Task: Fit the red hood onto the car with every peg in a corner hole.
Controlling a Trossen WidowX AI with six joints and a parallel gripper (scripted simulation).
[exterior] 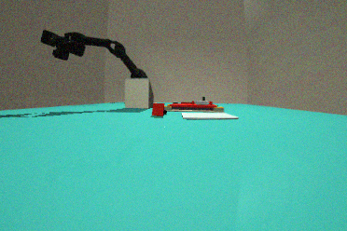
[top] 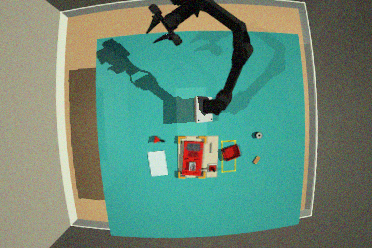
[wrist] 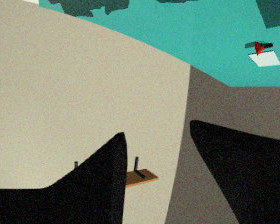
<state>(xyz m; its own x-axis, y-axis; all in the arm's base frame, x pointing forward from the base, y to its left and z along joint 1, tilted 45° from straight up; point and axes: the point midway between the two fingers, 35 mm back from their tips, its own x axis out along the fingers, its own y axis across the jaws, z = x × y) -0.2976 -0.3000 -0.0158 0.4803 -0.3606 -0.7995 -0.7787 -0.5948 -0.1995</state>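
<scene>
Now: the hood 55 cm ahead of my gripper tip, 40 cm to the left of it and 28 cm below it. The rest, counted from my gripper tip: grey cylinder (46 cm ahead, 57 cm to the left, 28 cm below); tan block (61 cm ahead, 56 cm to the left, 28 cm below); white flat plate (61 cm ahead, 3 cm to the right, 28 cm below).
</scene>
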